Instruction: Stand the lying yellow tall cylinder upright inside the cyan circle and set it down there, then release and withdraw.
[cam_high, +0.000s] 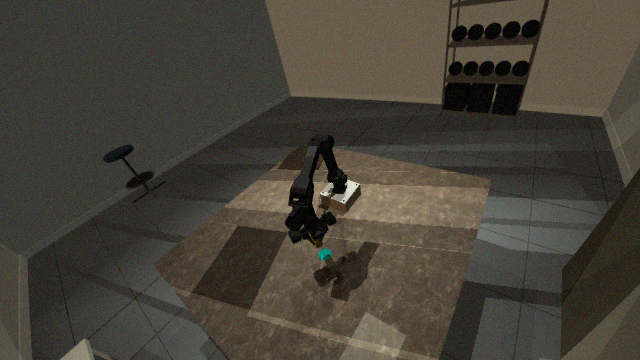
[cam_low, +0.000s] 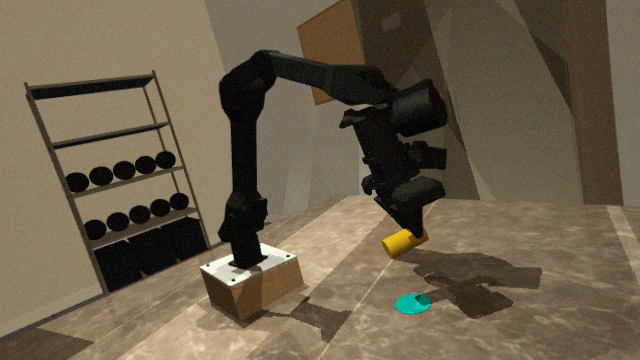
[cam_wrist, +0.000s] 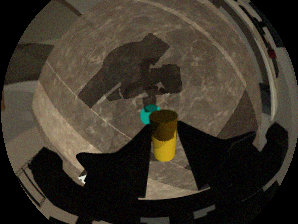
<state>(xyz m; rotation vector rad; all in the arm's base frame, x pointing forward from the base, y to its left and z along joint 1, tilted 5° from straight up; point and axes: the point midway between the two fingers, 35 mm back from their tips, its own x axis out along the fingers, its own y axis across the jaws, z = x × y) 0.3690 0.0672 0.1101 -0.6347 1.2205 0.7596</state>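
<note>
My gripper tip is 3 cm past the cyan circle, 1 cm to the left of it and 12 cm above it. Also, from my gripper tip: yellow tall cylinder 1 cm behind, 2 cm to the right.
</note>
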